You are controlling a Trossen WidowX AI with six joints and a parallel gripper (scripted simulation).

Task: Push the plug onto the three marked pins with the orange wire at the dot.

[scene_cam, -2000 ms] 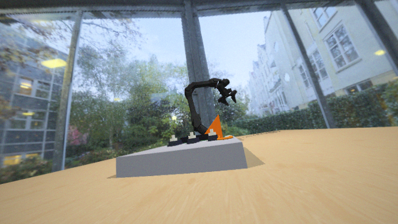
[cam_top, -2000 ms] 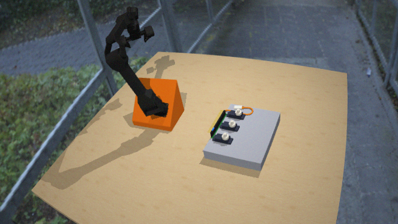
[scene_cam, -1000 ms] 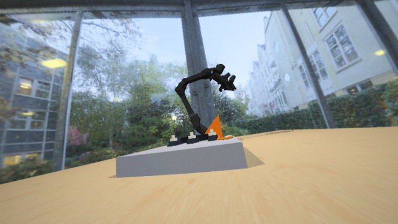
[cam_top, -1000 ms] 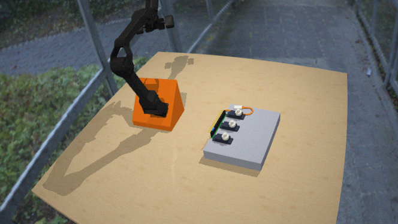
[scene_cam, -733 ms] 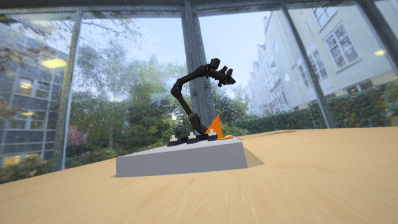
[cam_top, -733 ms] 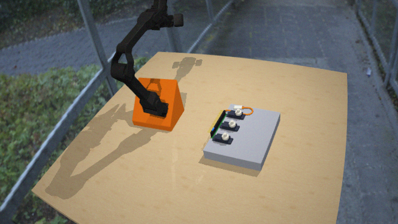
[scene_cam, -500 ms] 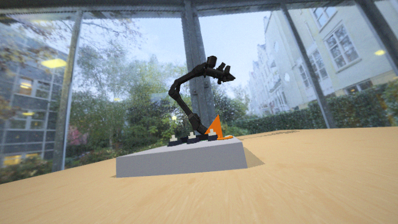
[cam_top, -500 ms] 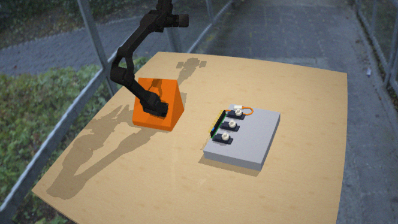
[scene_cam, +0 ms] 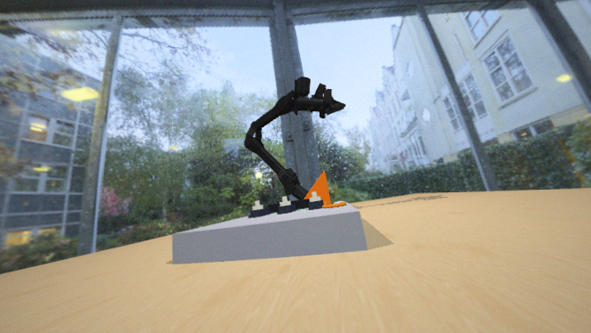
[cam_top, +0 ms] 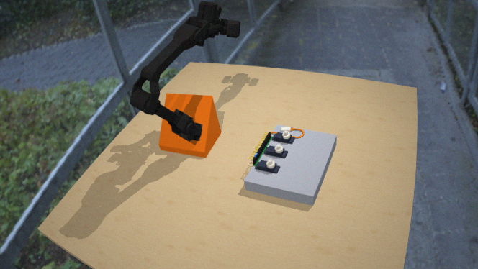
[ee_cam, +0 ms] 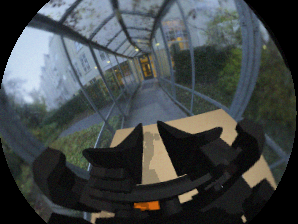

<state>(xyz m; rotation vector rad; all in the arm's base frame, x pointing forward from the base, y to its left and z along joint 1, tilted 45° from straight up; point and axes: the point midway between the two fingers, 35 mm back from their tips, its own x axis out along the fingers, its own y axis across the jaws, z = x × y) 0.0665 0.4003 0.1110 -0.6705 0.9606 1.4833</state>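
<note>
Right now the grey printed holder is 410 mm below my gripper tip, 360 mm ahead of it and 250 mm to the right of it.
</note>
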